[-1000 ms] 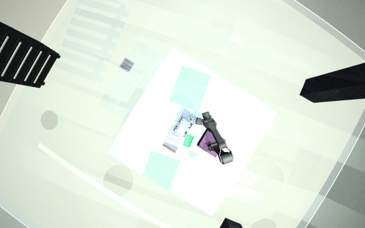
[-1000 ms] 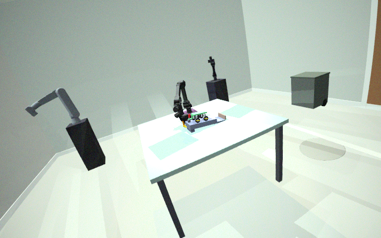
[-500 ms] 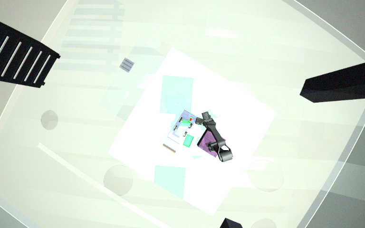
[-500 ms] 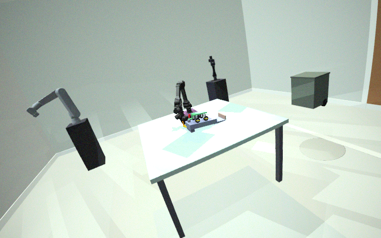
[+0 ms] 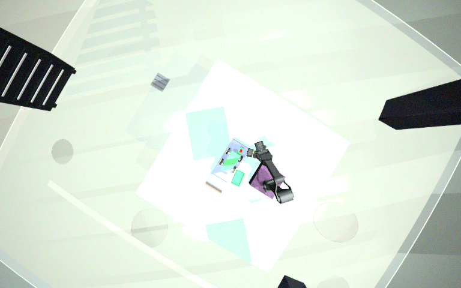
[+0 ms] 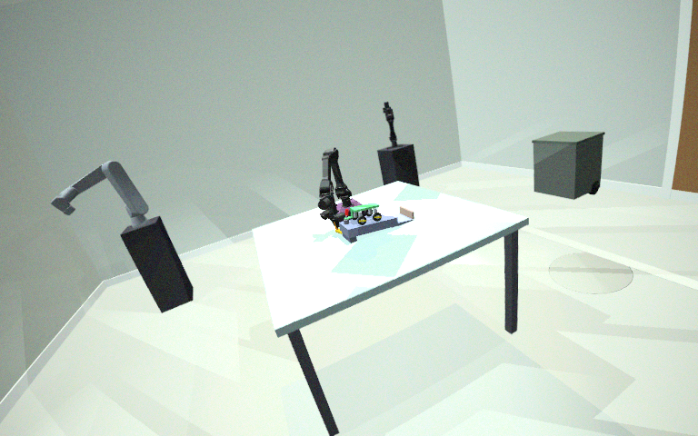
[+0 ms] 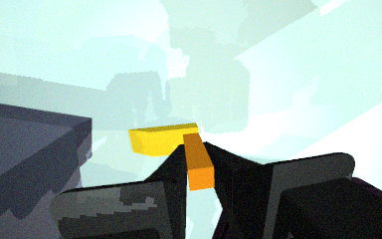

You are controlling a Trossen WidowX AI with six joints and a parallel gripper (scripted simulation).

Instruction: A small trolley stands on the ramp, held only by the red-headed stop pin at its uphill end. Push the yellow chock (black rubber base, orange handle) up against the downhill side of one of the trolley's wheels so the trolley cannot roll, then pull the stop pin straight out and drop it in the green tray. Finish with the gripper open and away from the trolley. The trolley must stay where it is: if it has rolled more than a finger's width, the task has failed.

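Now: the red-headed stop pin 140 mm ahead of my gripper tip, 100 mm above it and 20 mm to the left of it. From my gripper tip the other things lie so: yellow chock (20 mm ahead, 10 mm below); then trolley (170 mm ahead, 120 mm to the left, 80 mm above); then ramp (170 mm ahead, 130 mm to the left, 20 mm above).
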